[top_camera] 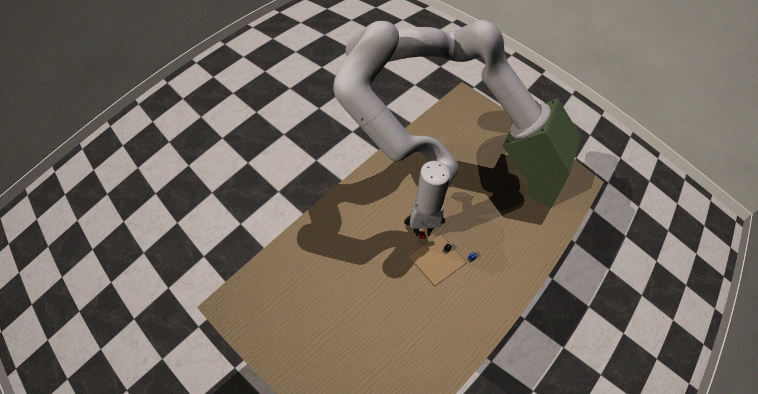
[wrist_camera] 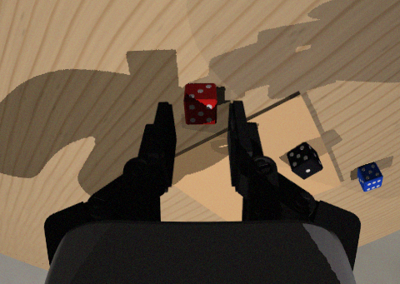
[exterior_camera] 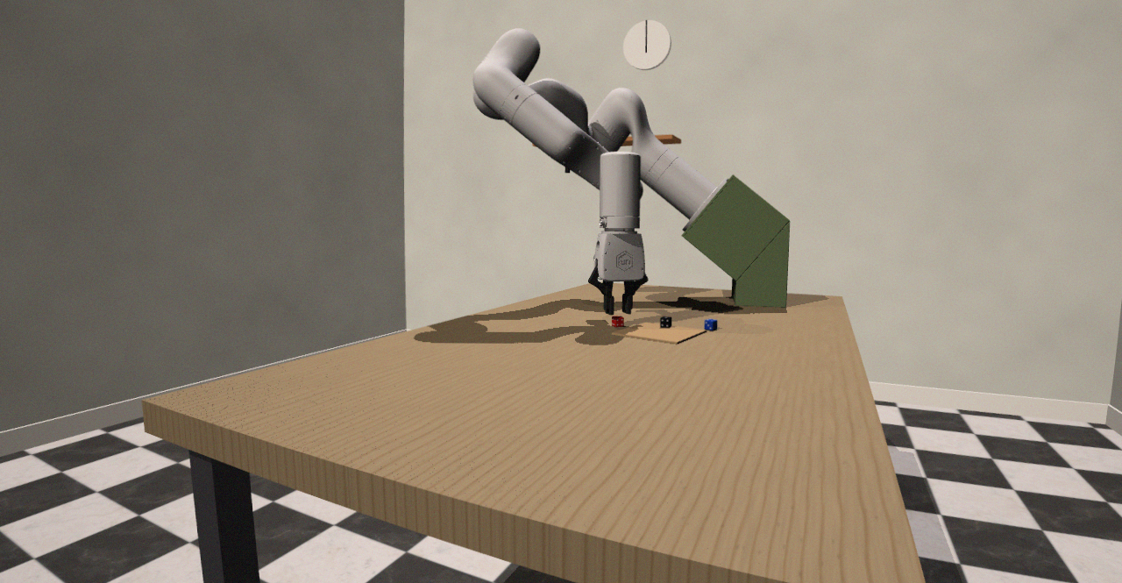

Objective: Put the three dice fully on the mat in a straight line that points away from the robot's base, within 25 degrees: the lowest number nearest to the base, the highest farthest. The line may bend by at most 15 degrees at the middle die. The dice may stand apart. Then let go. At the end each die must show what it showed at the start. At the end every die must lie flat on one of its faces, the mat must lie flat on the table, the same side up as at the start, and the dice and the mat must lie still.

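Now: hand 4 cm above the red die. The rest, counted from my hand: tan mat (4 cm ahead, 10 cm to the left, 4 cm below); then black die (2 cm behind, 10 cm to the left, 3 cm below); then blue die (5 cm behind, 19 cm to the left, 4 cm below).
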